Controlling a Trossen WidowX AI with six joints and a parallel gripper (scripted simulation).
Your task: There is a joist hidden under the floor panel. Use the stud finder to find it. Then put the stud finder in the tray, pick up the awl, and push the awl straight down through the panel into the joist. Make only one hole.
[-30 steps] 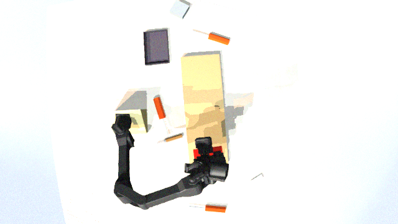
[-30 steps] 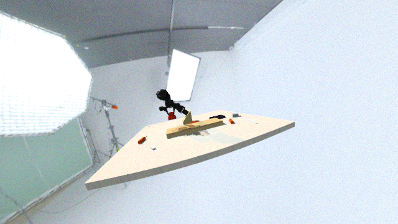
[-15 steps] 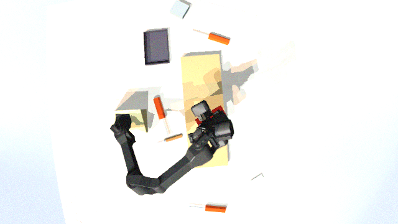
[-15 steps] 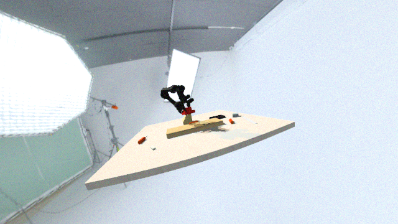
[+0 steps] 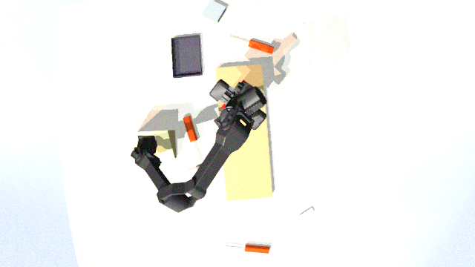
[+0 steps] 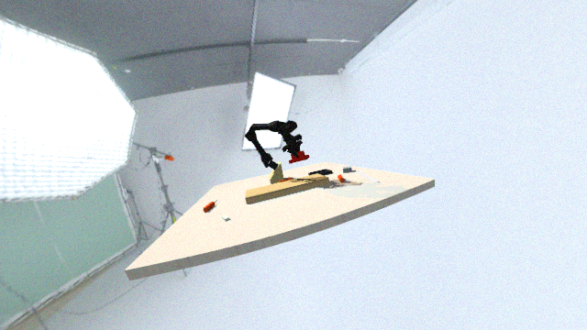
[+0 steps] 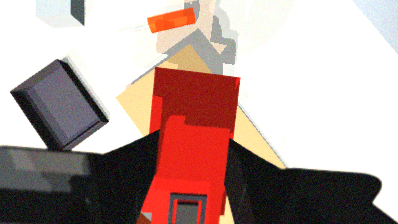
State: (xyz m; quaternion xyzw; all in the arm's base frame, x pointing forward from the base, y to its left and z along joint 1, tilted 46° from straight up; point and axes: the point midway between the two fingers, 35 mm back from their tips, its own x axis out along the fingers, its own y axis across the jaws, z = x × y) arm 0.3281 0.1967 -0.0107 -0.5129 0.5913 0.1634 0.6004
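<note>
The red stud finder is 20 mm to the right of my gripper tip, 20 mm above it and 10 mm behind it. The rest, counted from my gripper tip: dark grey tray (220 mm behind, 180 mm to the left, 180 mm below); then pale grey block (370 mm to the left, 180 mm below, 120 mm behind); then awl (260 mm to the right, 190 mm below, 160 mm behind).
</note>
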